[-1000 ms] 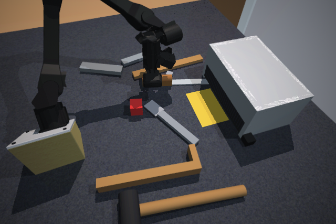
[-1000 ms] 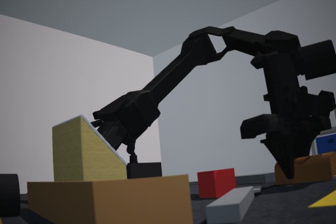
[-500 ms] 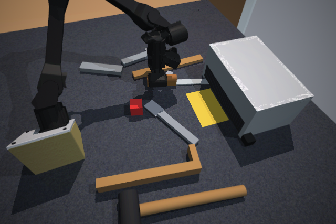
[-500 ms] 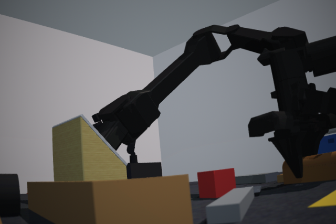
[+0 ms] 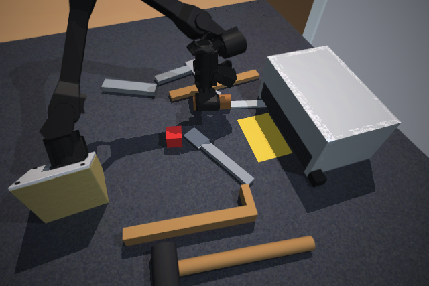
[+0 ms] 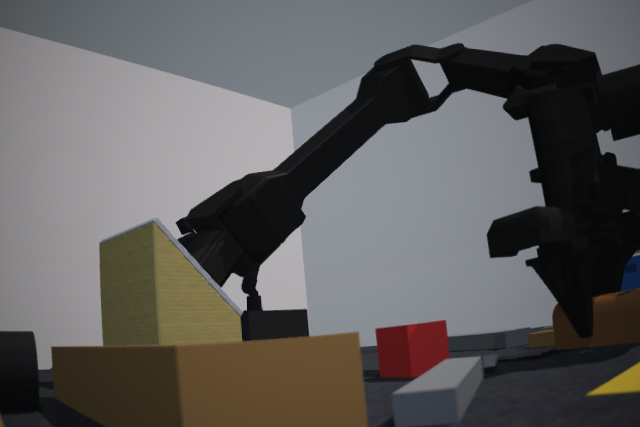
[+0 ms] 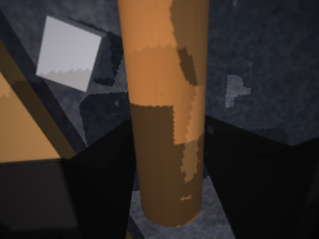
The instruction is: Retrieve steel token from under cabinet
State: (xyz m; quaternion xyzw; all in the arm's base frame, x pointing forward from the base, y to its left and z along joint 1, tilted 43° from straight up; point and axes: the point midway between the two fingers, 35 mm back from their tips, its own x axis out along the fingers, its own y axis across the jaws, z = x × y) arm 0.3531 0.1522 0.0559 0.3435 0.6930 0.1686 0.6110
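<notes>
My gripper tip is 50 mm short of the small grey cube and 30 mm to the right of it. Round my gripper tip: grey t-shaped tool (10 mm behind, 160 mm to the left); then wooden strip (60 mm ahead, 70 mm to the left); then red cube (120 mm behind, 100 mm to the right, 10 mm above).
</notes>
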